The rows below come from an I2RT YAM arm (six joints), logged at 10 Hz.
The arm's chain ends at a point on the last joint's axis. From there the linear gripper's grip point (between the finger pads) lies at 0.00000 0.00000 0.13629 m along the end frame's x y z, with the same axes.
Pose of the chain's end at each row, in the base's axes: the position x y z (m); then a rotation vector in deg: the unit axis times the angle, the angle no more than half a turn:
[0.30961 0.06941 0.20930 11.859 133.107 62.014]
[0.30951 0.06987 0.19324 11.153 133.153 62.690]
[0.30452 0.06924 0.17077 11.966 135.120 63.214]
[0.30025 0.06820 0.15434 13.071 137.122 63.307]
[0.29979 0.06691 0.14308 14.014 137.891 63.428]
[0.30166 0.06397 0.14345 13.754 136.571 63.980]
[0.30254 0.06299 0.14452 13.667 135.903 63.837]
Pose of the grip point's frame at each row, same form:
[0.38460 0.15895 0.13906 11.859 133.107 62.014]
[0.38347 0.16067 0.12352 11.153 133.153 62.690]
[0.37526 0.16057 0.09845 11.966 135.120 63.214]
[0.36812 0.15938 0.07913 13.071 137.122 63.307]
[0.36670 0.15789 0.06679 14.014 137.891 63.428]
[0.37024 0.15559 0.06944 13.754 136.571 63.980]
[0.37233 0.15437 0.07134 13.667 135.903 63.837]

